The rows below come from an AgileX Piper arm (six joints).
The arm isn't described. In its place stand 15 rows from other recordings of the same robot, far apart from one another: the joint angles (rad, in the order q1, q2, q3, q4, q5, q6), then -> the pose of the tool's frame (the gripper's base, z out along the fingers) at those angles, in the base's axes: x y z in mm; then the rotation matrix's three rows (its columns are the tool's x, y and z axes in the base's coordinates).
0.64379, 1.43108, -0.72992, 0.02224, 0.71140, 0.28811 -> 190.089, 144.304, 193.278; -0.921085, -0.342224, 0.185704; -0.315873, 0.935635, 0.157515; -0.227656, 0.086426, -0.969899
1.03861, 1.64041, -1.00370, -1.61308, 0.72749, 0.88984 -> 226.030, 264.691, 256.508; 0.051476, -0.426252, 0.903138; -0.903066, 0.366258, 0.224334; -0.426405, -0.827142, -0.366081
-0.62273, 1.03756, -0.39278, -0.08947, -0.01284, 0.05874 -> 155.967, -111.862, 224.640; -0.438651, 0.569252, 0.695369; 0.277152, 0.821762, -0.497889; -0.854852, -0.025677, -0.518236
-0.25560, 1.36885, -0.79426, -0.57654, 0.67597, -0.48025 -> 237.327, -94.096, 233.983; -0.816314, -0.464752, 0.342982; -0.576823, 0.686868, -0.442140; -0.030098, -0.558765, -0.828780
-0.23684, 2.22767, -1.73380, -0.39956, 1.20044, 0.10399 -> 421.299, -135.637, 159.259; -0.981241, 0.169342, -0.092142; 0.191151, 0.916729, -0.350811; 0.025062, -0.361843, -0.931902
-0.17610, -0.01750, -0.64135, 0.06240, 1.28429, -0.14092 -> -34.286, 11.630, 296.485; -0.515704, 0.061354, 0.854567; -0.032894, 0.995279, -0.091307; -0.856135, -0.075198, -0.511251
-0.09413, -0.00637, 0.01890, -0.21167, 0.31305, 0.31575 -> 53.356, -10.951, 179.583; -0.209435, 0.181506, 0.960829; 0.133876, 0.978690, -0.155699; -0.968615, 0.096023, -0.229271
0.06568, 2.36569, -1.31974, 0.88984, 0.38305, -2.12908 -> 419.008, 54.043, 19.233; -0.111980, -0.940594, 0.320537; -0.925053, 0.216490, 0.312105; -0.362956, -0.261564, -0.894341
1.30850, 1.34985, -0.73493, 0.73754, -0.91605, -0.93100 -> 119.036, 256.171, 317.976; 0.337823, -0.596277, 0.728237; -0.088642, 0.750129, 0.655323; -0.937026, -0.285936, 0.200556
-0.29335, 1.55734, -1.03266, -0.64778, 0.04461, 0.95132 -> 336.483, -104.198, 278.133; -0.322750, 0.428243, 0.844061; 0.410095, 0.867002, -0.283072; -0.853027, 0.254784, -0.455446
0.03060, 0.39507, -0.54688, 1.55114, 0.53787, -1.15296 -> 67.319, 48.693, 365.665; 0.005863, -0.571317, 0.820709; 0.330791, 0.775626, 0.537570; -0.943686, 0.268331, 0.193533
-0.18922, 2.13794, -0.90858, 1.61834, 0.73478, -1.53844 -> 344.608, -3.949, 61.309; -0.886212, -0.074143, 0.457309; 0.242496, 0.766848, 0.594256; -0.394747, 0.637532, -0.661610
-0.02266, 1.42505, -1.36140, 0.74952, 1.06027, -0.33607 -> 294.329, 47.435, 378.844; -0.808347, -0.281796, 0.516882; 0.091214, 0.807442, 0.582853; -0.581597, 0.518294, -0.626989
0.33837, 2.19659, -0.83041, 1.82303, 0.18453, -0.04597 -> 296.142, 121.354, 10.969; -0.188004, 0.950038, 0.249164; 0.954071, 0.116406, 0.276041; 0.233245, 0.289617, -0.928288
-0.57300, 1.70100, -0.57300, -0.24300, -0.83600, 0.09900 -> 267.675, -153.372, 173.253; -0.208100, 0.374182, 0.903705; 0.057397, 0.927011, -0.370615; -0.976422, -0.025255, -0.214388
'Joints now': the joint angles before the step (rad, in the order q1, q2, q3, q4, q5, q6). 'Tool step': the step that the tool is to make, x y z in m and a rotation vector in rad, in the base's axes. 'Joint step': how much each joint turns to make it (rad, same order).
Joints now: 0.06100, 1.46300, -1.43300, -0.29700, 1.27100, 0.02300
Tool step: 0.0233, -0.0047, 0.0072, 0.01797, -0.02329, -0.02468
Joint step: -0.02388, 0.08113, -0.11501, 0.01695, 0.00992, -0.00085
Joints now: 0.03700, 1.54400, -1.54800, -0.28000, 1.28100, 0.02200
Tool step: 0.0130, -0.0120, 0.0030, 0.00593, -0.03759, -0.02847
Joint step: -0.04099, 0.03909, -0.05214, 0.00800, -0.02695, -0.00500
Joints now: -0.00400, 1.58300, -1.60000, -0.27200, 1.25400, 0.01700
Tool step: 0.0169, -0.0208, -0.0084, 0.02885, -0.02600, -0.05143
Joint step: -0.06909, 0.05618, -0.03239, 0.03206, -0.05082, -0.00214
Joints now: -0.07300, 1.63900, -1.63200, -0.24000, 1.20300, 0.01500
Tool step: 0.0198, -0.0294, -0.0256, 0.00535, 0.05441, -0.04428
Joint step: -0.07898, 0.09419, -0.02642, 0.01301, -0.02076, -0.03304
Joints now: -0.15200, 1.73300, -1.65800, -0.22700, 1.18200, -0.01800
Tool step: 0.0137, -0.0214, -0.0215, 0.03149, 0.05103, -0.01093
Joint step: -0.05800, 0.07904, -0.03207, 0.04100, -0.00097, -0.05200
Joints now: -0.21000, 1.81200, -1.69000, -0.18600, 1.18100, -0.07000
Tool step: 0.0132, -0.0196, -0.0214, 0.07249, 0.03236, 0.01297
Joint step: -0.05895, 0.08116, -0.04215, 0.08998, -0.00101, -0.08195
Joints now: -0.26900, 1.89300, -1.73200, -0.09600, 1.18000, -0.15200
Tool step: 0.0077, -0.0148, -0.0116, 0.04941, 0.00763, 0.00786
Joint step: -0.04190, 0.05315, -0.03842, 0.06297, 0.00328, -0.05789
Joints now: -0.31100, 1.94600, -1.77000, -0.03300, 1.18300, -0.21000
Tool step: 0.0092, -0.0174, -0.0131, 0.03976, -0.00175, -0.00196
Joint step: -0.04194, 0.06305, -0.04914, 0.05198, -0.00291, -0.04693
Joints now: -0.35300, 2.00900, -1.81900, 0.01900, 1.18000, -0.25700
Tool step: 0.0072, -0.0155, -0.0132, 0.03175, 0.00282, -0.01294
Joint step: -0.03393, 0.05791, -0.04371, 0.03598, 0.00080, -0.02593
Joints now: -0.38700, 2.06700, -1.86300, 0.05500, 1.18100, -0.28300
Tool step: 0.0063, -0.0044, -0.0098, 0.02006, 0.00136, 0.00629
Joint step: -0.00801, 0.03719, -0.02421, 0.02300, -0.00298, -0.01800
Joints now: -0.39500, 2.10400, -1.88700, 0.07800, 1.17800, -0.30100
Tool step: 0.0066, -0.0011, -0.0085, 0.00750, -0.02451, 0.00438
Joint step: -0.00003, 0.02295, -0.00311, 0.02000, -0.03884, -0.01102
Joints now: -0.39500, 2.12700, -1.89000, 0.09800, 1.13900, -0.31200
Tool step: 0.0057, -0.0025, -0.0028, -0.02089, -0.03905, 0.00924
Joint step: 0.00000, 0.01193, -0.00483, 0.00101, -0.05010, -0.01501
